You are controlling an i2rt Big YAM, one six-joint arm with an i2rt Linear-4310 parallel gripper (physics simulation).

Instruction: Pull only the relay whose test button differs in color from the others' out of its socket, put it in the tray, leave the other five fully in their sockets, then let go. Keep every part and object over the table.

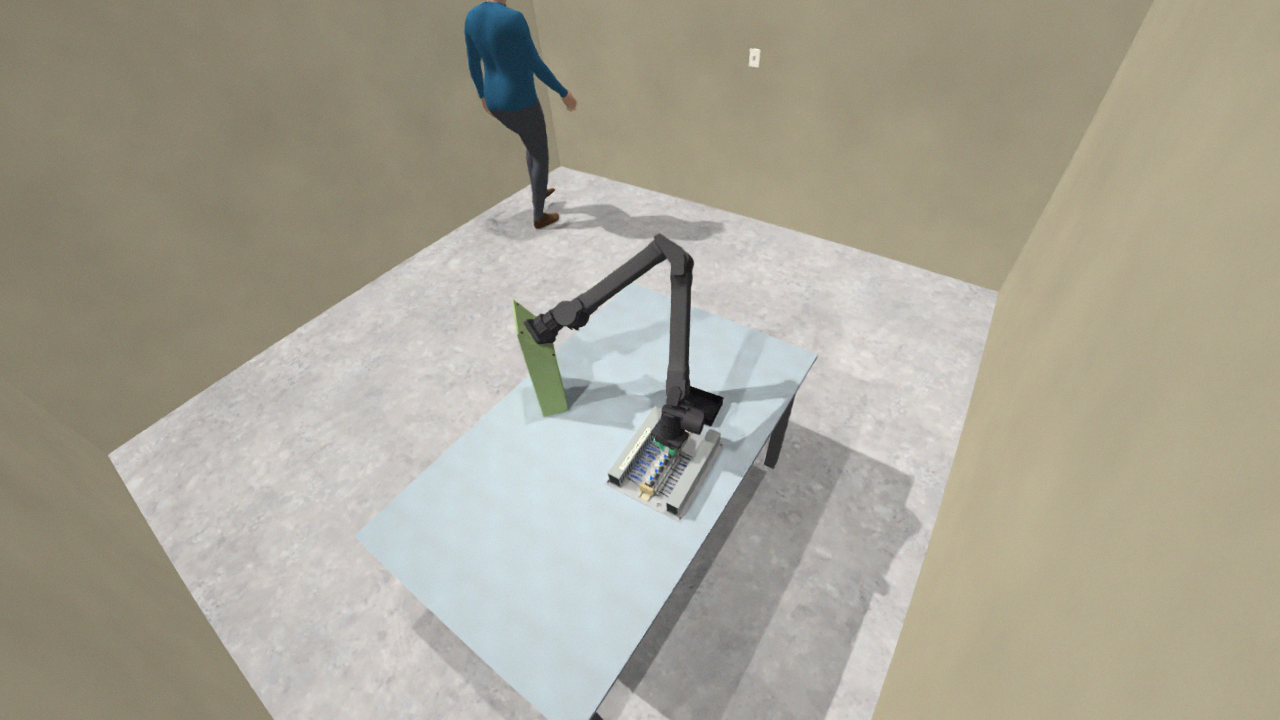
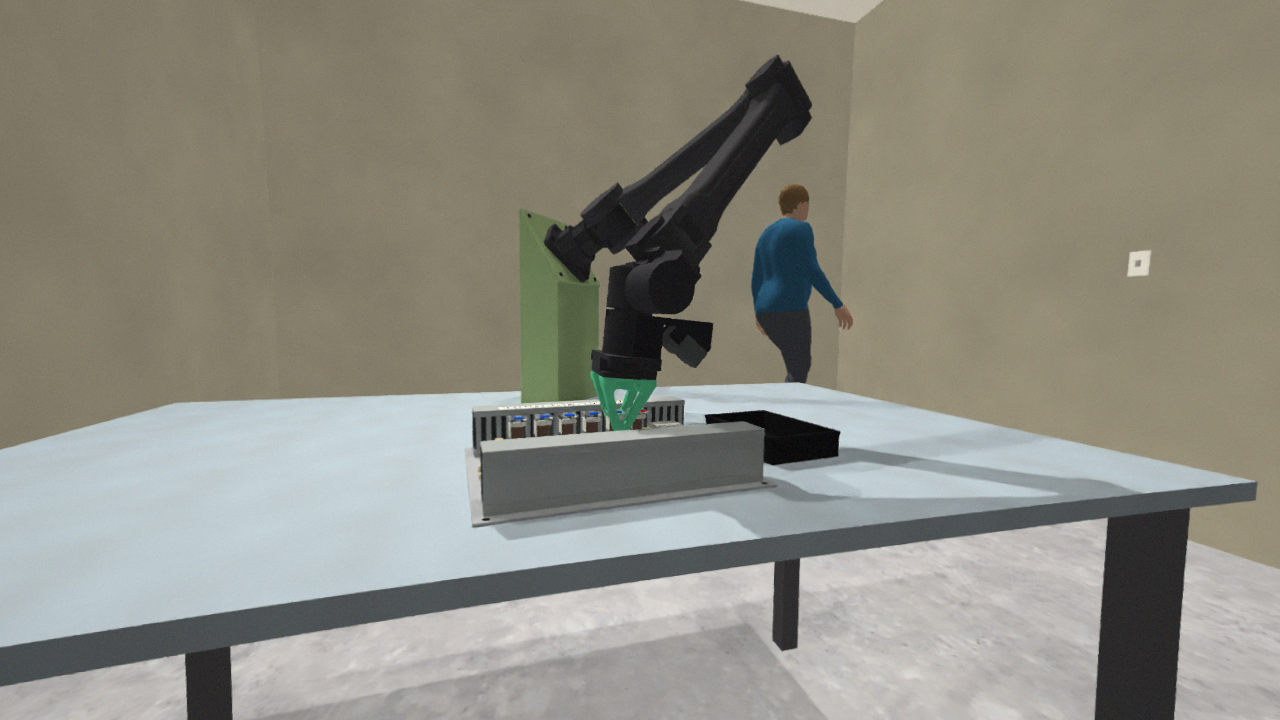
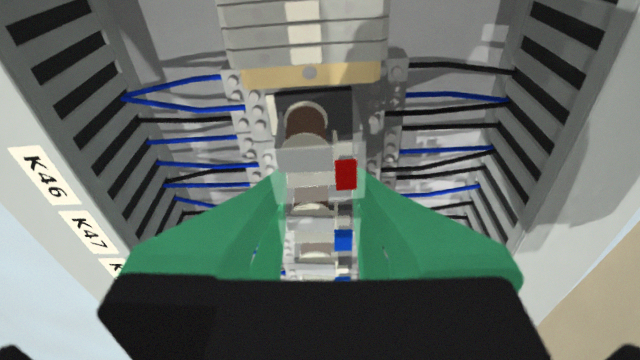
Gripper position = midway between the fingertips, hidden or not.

Observation:
I see my gripper (image 2: 617, 433), a blue-button relay (image 3: 327, 228), a blue-button relay (image 3: 302, 268), a tan clamp (image 3: 352, 72) and a base plate (image 1: 629, 488).
My gripper shows as well in image 3 (image 3: 320, 181). The base plate also shows in image 3 (image 3: 163, 48).

